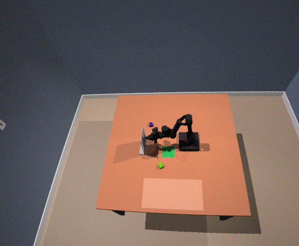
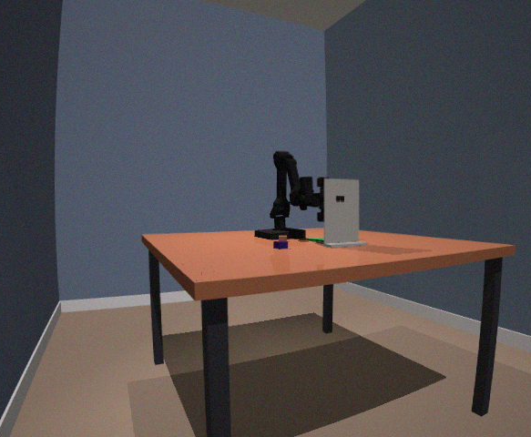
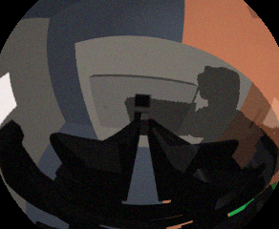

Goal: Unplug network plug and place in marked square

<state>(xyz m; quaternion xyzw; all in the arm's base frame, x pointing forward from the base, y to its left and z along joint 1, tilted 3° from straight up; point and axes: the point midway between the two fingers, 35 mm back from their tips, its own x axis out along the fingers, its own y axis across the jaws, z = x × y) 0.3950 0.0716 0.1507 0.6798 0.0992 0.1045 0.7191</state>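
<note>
Now: the green marked square 21 cm behind my gripper tip, 19 cm below it and 3 cm to the left of it. Round my gripper tip: white upright panel 7 cm below, 3 cm ahead.
</note>
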